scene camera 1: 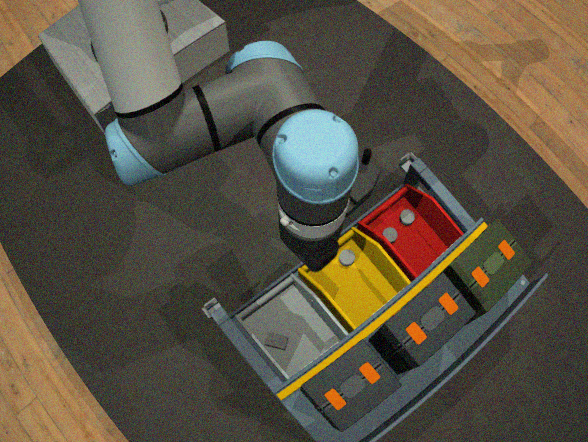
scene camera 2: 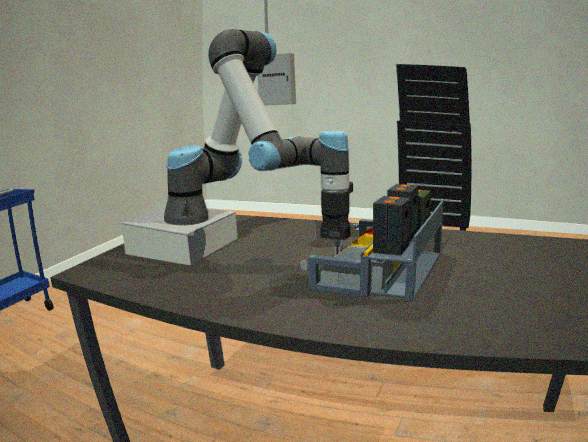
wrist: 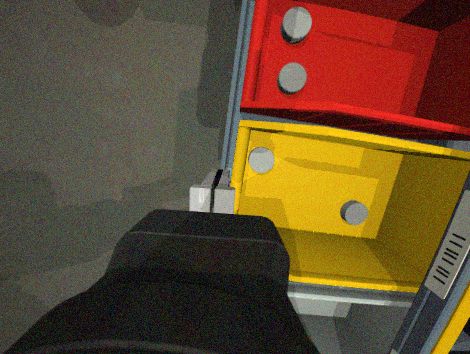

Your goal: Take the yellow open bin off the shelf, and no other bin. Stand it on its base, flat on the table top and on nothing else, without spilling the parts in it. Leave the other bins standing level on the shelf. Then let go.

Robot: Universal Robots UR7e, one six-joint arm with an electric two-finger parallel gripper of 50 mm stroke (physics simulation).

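Frame: origin at the arm's base, x left, y back, z up, level; metres.
Where they show: gripper, fingertip midpoint: (wrist: 220, 181); arm's base at its link origin: (scene camera 2: 186, 218).
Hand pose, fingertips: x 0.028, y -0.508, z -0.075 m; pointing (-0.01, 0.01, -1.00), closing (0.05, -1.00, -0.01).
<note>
Each offset is from my fingertips to the top centre of the thing. "pt": to the spot under its first point. Level surfaces: height alone.
The yellow open bin {dy -0.095, dx +0.000, dz +0.056 m} (scene camera 1: 365, 295) (scene camera 2: 361, 240) (wrist: 320, 195) stands in the middle place on the shelf (scene camera 1: 248, 346) (scene camera 2: 411, 280) (wrist: 234, 100). Two grey round parts {pt dy -0.035, dx +0.023, dz -0.006 m} (wrist: 261, 160) {pt dy -0.136, dx -0.018, dz -0.006 m} (wrist: 354, 213) lie in it in the wrist view. The red bin {dy -0.096, dx +0.112, dz +0.056 m} (scene camera 1: 422, 250) (wrist: 345, 60) stands on one side of it, with two round parts, and the grey bin {dy -0.094, dx -0.111, dz +0.056 m} (scene camera 1: 310, 310) (wrist: 320, 305) on the other. My gripper (scene camera 2: 337, 247) (wrist: 220, 181) is shut and empty, pointing down at the yellow bin's front wall. One finger appears close against that wall; contact is unclear. Its fingertips are hidden in scene camera 1.
Two dark cases {dy -0.187, dx -0.119, dz +0.199 m} (scene camera 1: 352, 385) {dy -0.188, dx -0.007, dz +0.209 m} (scene camera 1: 432, 318) and a green case {dy -0.195, dx +0.112, dz +0.174 m} (scene camera 1: 495, 265) stand behind the yellow strip {dy -0.146, dx +0.000, dz +0.087 m} (scene camera 1: 385, 310) at the shelf's back. The dark table top {dz -0.025 m} (scene camera 1: 150, 240) (scene camera 2: 250, 300) extends between the shelf and the robot's pedestal (scene camera 2: 157, 242).
</note>
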